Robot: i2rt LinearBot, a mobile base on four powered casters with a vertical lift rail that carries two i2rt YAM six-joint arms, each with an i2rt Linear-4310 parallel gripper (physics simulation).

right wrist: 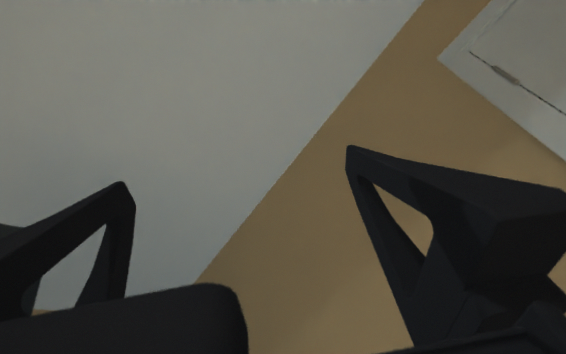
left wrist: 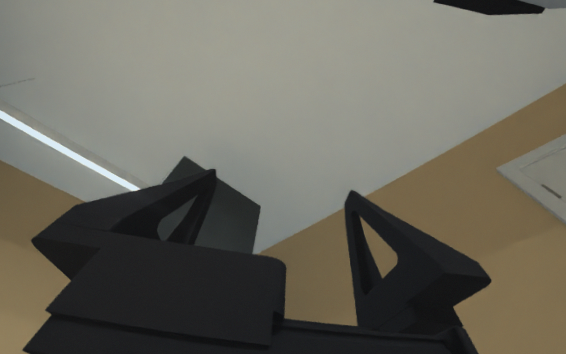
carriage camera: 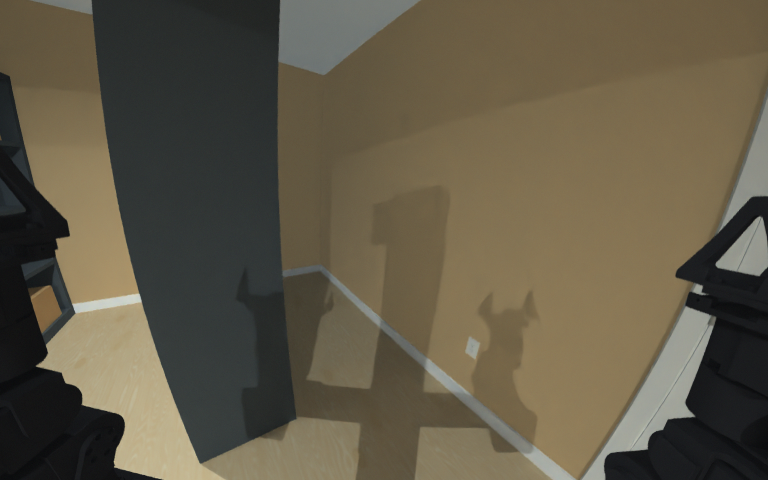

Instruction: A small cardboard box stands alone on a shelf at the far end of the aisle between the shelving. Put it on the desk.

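Places are measured from the left arm's base along level axes (x ahead, y left, z up), in metres.
Pixels of known places: left gripper, fingertip midpoint: (left wrist: 282,187); right gripper, fingertip midpoint: (right wrist: 241,174).
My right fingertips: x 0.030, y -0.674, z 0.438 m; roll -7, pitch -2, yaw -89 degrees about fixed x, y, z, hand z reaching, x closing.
Behind a point stands the place of what it marks.
A brown cardboard box (carriage camera: 47,308) @[x 1.028, y 2.253, z -0.664 m] shows partly in a low bay of a dark shelf unit (carriage camera: 66,308) @[x 1.202, y 2.396, z -0.790 m] at the left edge of the carriage view, partly behind my left arm. I cannot tell whether it is the task's box or whether it stands alone. The desk does not show in these views. My left gripper (left wrist: 282,187) @[x 0.016, y -0.004, z 0.440 m] is open and empty, raised and pointing up towards the ceiling. My right gripper (right wrist: 241,174) @[x 0.030, y -0.674, z 0.438 m] is also open, empty and raised. In the carriage view both grippers are partly cut off by the side edges.
A tall dark panel (carriage camera: 198,169) @[x 0.566, y 0.255, z 0.416 m] (left wrist: 230,215) @[x 0.623, y 0.182, z 0.878 m], like the end of a shelf unit, stands close in front, left of centre. A tan wall (carriage camera: 555,198) @[x 0.772, y -1.028, z 0.407 m] with an outlet (carriage camera: 472,347) @[x 0.926, y -0.899, z -0.463 m] runs along the right. A white door frame (carriage camera: 656,362) @[x 0.397, y -1.279, z -0.069 m] is at the far right. Pale floor shows between panel and left shelving.
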